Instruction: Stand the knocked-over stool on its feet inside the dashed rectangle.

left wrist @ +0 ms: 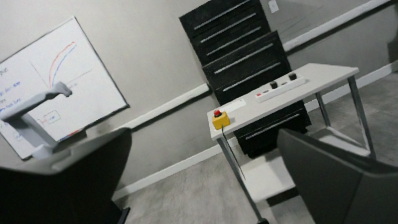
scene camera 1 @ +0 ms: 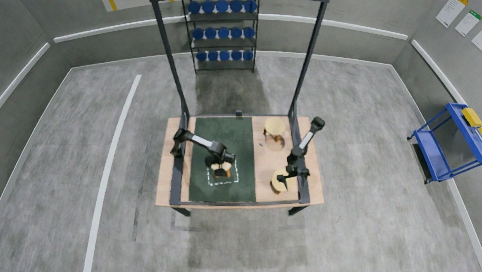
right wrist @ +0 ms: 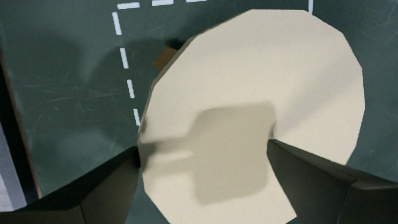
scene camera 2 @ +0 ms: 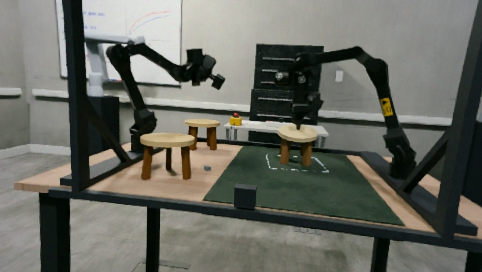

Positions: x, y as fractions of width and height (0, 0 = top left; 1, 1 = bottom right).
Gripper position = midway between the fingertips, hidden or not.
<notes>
In view: the left gripper (left wrist: 0.52, 0.60), the right gripper (scene camera 2: 0.62, 0.47), a stool (scene camera 2: 0.60, 0.49), a stool (scene camera 2: 0.35, 0.52) and a green mat (right wrist: 0.18, 0.40).
The right gripper is seen too in the right wrist view (right wrist: 0.51, 0.67).
</notes>
